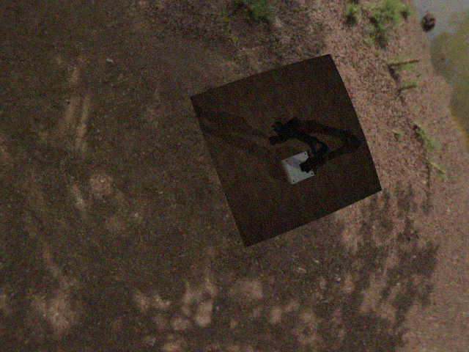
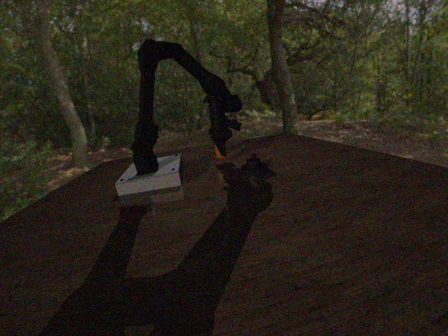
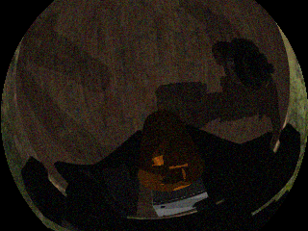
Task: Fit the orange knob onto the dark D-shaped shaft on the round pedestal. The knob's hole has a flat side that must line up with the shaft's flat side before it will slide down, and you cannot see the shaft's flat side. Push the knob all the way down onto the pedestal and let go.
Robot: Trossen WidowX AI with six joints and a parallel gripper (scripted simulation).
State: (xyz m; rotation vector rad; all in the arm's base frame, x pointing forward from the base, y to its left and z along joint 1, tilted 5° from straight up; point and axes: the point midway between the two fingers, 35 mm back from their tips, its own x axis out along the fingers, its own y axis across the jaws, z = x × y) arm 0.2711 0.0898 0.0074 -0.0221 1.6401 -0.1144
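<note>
Now: the dark round pedestal 17 cm to the right of my gripper tip, 7 cm ahead of it and 1 cm below it. Round my gripper tip: orange knob (2 cm above).
</note>
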